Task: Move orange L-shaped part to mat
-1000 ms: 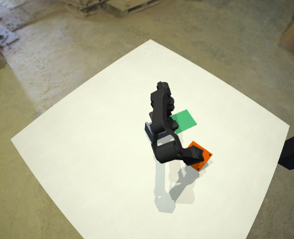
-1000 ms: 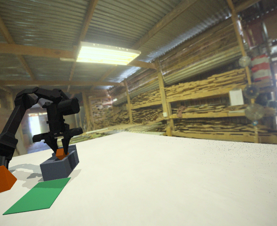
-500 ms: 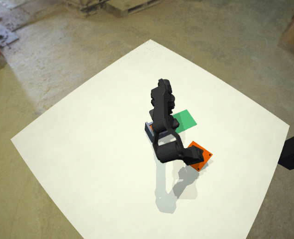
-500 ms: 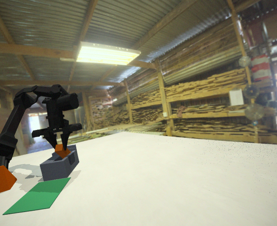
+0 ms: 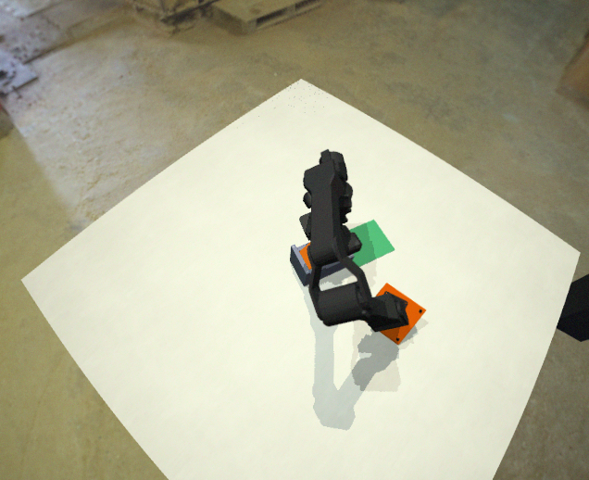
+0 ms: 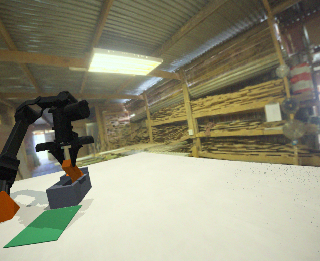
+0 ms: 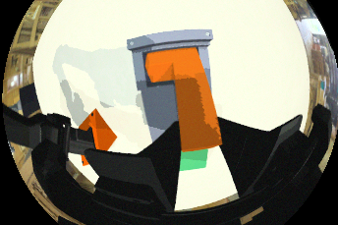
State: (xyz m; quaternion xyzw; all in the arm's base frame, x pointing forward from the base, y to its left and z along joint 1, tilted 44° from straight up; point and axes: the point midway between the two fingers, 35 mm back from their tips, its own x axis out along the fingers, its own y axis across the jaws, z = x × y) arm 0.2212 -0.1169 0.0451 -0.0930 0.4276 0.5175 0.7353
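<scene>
The green mat is 130 mm below my gripper tip, 110 mm to the right of it and 90 mm behind it. The rest, counted from my gripper tip: orange L-shaped part (40 mm to the left, 30 mm below, 10 mm ahead).
</scene>
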